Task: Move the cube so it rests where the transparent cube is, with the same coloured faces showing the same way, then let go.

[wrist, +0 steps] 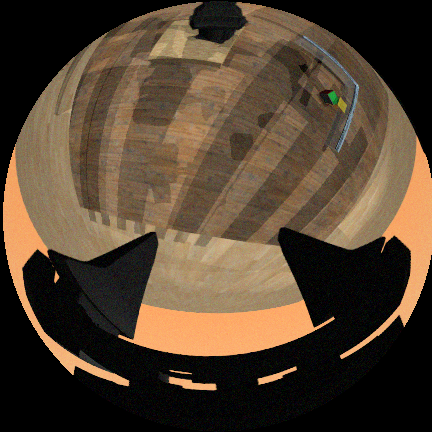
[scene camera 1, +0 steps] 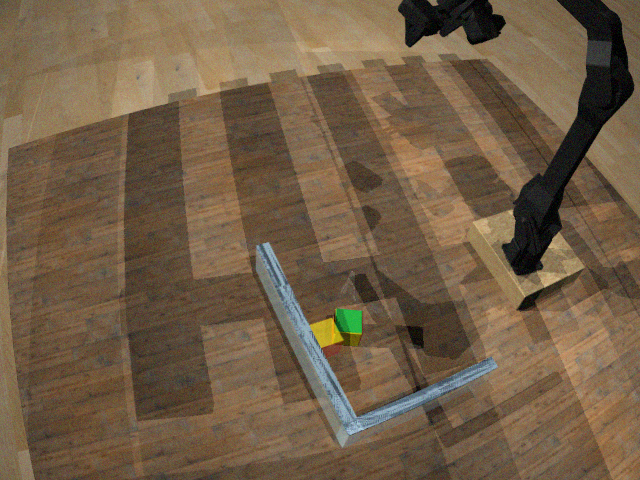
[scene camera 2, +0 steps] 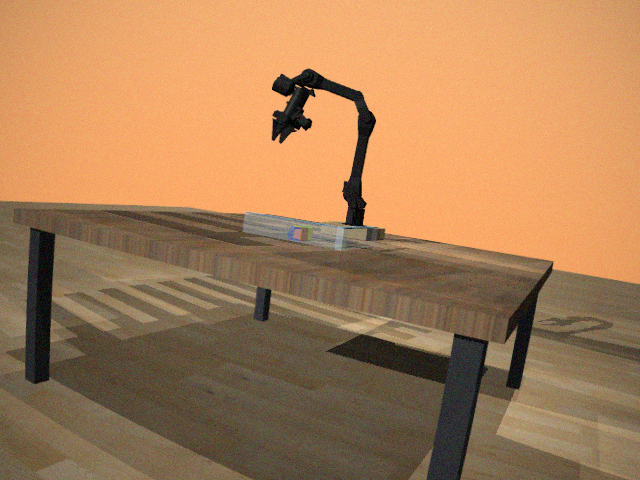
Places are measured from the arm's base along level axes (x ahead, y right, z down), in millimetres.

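Pixels of known places: gripper, fingertip midpoint: (wrist: 218, 236) (scene camera 1: 425, 40) (scene camera 2: 276, 141); arm's base, link origin: (wrist: 214, 33) (scene camera 1: 522, 257) (scene camera 2: 354, 225).
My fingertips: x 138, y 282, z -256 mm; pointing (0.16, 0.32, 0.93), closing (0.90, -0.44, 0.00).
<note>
Ahead of a thing's pixels: the offset from my fingertips to its top centre. Level surfaces: height alone.
The solid-looking cube {dx +197, dy -330, dz +258 mm} (scene camera 1: 348, 321) (wrist: 333, 97) has a green top and a yellow side in scene camera 1, and a dark side in the wrist view. Right beside it, at the long wall, the paler, see-through-looking cube {dx +236, dy -344, dz +258 mm} (scene camera 1: 325, 332) (wrist: 342, 104) has a yellow top and a reddish side. The two overlap in scene camera 2, where a salmon patch, blue and green edges show behind the clear wall, and I cannot separate them. My gripper (scene camera 1: 444, 40) (scene camera 2: 278, 140) (wrist: 218, 236) is open and empty, high above the table and well away from both cubes.
An L-shaped pale blue wall (scene camera 1: 298, 316) (scene camera 2: 263, 225) (wrist: 357, 90) stands on the table, with both cubes on its inner side near the long arm. The robot stands on a tan block (scene camera 1: 563, 258) (scene camera 2: 355, 234) (wrist: 185, 48). Dark shadows cross the wooden table {dz +297 mm} (scene camera 1: 77, 206) (scene camera 2: 413, 289).
</note>
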